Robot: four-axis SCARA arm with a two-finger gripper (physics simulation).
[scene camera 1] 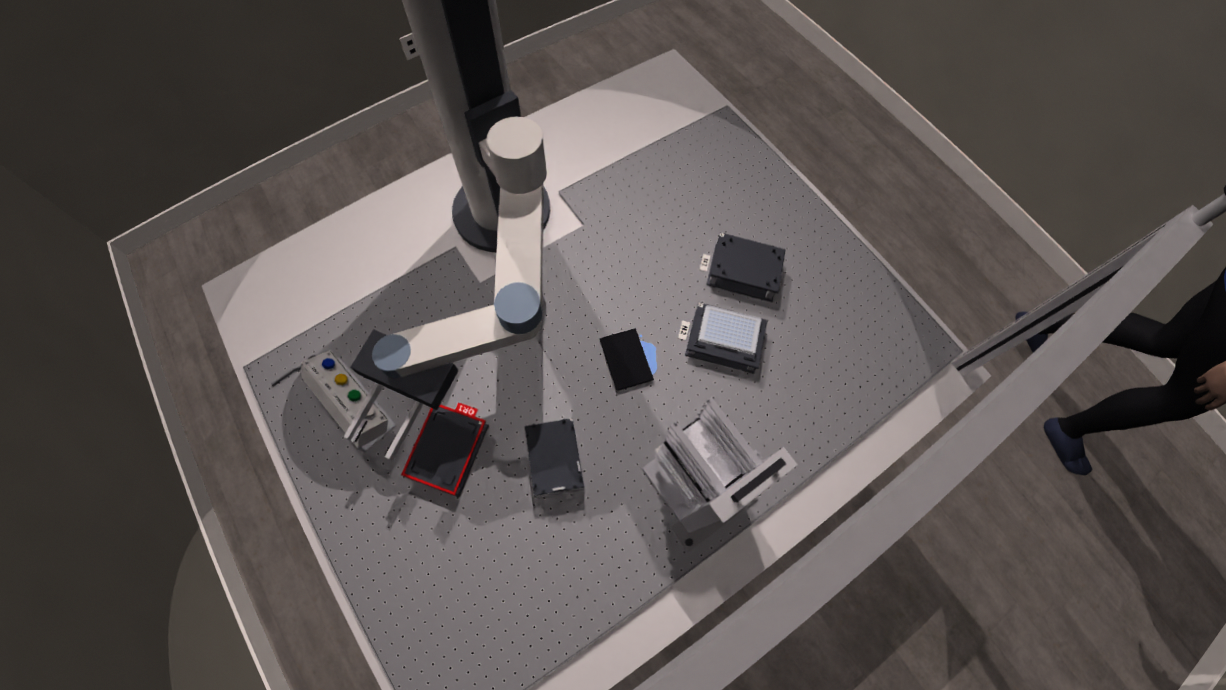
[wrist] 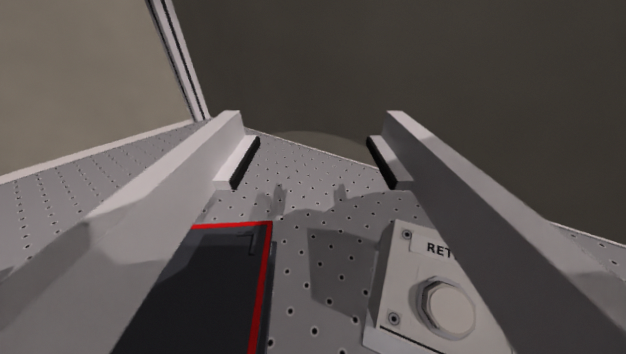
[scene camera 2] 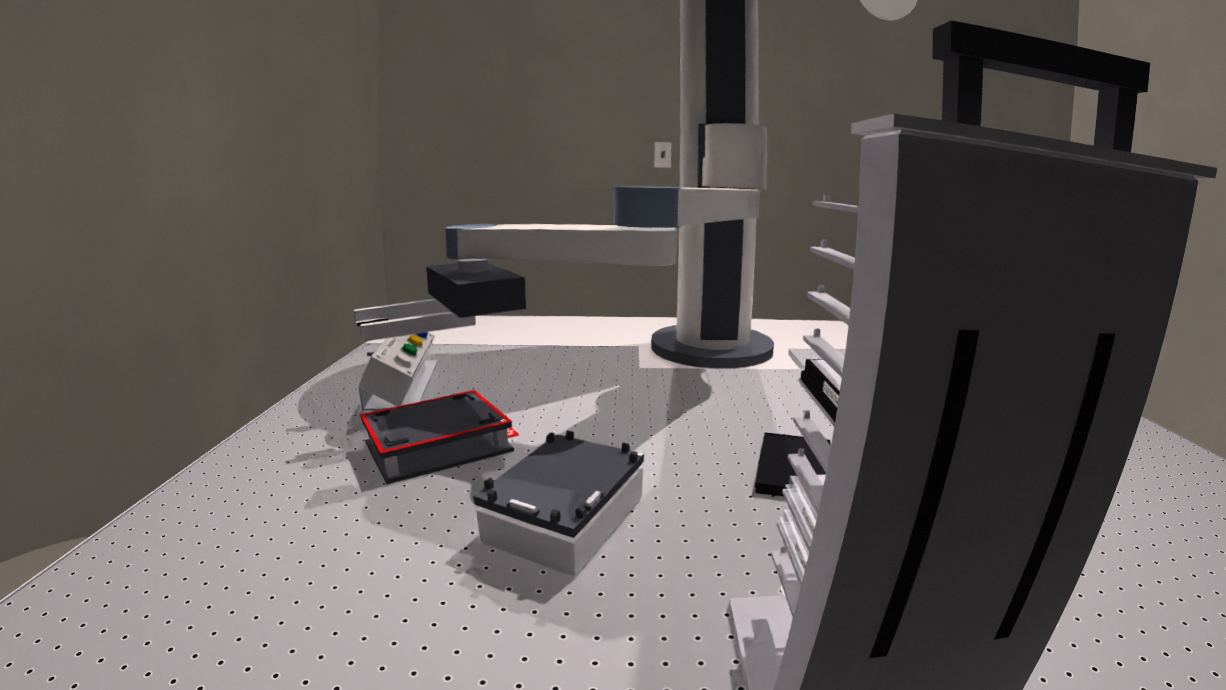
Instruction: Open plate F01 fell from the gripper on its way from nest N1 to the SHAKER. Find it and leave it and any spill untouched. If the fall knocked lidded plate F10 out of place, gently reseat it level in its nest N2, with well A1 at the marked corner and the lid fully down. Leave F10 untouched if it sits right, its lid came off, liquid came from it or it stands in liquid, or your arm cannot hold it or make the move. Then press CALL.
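Places are measured from the arm's base along level axes (x ahead, y left, z up), in centimetres.
Where they show: gripper, fingertip midpoint: (scene camera 1: 368, 448) (wrist: 313, 127) (scene camera 2: 357, 324); arm's base, link origin: (scene camera 2: 712, 348).
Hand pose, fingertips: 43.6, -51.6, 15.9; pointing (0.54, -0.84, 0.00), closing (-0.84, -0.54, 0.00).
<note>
Things, the pixels of their top centre, and the offset from my fingertips, as dx, dy, dz. "spot": a spot on its surface instead.
- black plate F01, top centre: (scene camera 2: 796, 459) (scene camera 1: 626, 358) +8.3, +54.3, -13.2
- blue spill, surface spot: (scene camera 1: 649, 357) spot: +10.7, +59.1, -14.4
- Plate F10, top centre: (scene camera 1: 731, 327) +16.7, +76.4, -8.4
- dark nest N2, top centre: (scene camera 1: 728, 333) +17.1, +76.0, -10.0
- Nest N1, top centre: (scene camera 1: 749, 259) +5.6, +91.4, -8.3
- button box, top centre: (wrist: 620, 305) (scene camera 2: 398, 334) (scene camera 1: 335, 392) -17.2, -2.2, -6.2
- red-edged station marked QR1, top centre: (wrist: 165, 320) (scene camera 2: 432, 415) (scene camera 1: 443, 447) +4.3, +11.1, -10.2
- grey box with a dark top, surface spot: (scene camera 2: 561, 480) (scene camera 1: 556, 460) spot: +19.7, +29.0, -9.1
The black plate F01 (scene camera 1: 624, 360) (scene camera 2: 775, 462) lies on the perforated table, with a blue spill (scene camera 1: 649, 357) at its edge. Plate F10 (scene camera 1: 731, 328) is pale and sits on the dark nest N2 (scene camera 1: 722, 356); a strip of nest shows along its front side. Its tilt, lid fit and A1 corner cannot be told. Nest N1 (scene camera 1: 746, 261) holds no plate. My gripper (scene camera 1: 368, 446) (scene camera 2: 356, 318) (wrist: 313, 127) is shut to its narrow stance, empty, above the button box (scene camera 1: 330, 391) (scene camera 2: 381, 385) (wrist: 400, 272). Blue, yellow and green buttons show in both scene views; the CALL label is unreadable.
A red-edged station marked QR1 (scene camera 1: 443, 447) (scene camera 2: 435, 420) (wrist: 215, 290) stands beside the button box. A grey box with a dark top (scene camera 1: 553, 458) (scene camera 2: 561, 480) stands near it. A tall plate rack (scene camera 1: 724, 507) (scene camera 2: 1029, 257) stands at the front. A person's legs (scene camera 1: 1132, 408) show beyond the table.
</note>
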